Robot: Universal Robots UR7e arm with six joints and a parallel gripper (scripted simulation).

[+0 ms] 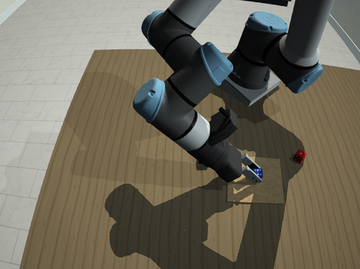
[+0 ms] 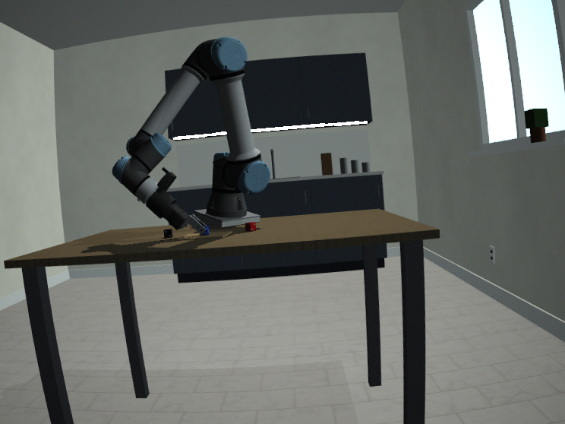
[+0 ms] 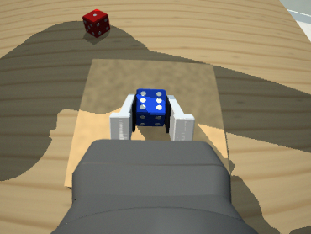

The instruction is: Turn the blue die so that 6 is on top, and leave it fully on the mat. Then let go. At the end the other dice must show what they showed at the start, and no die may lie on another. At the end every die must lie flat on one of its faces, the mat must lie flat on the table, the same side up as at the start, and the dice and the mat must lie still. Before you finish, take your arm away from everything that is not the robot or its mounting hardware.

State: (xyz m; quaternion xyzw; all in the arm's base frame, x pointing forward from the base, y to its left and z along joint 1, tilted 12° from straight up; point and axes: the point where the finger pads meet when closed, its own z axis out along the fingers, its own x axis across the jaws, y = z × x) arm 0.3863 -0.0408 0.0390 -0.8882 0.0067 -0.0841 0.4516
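The blue die lies 10 mm to the left of my hand and 10 mm below it. Also, from my hand: black die: 120 mm to the right, 60 mm behind, 10 mm below; then red die: 140 mm to the left, 60 mm behind, 10 mm below; then tan mat: 20 mm below, 10 mm to the left.
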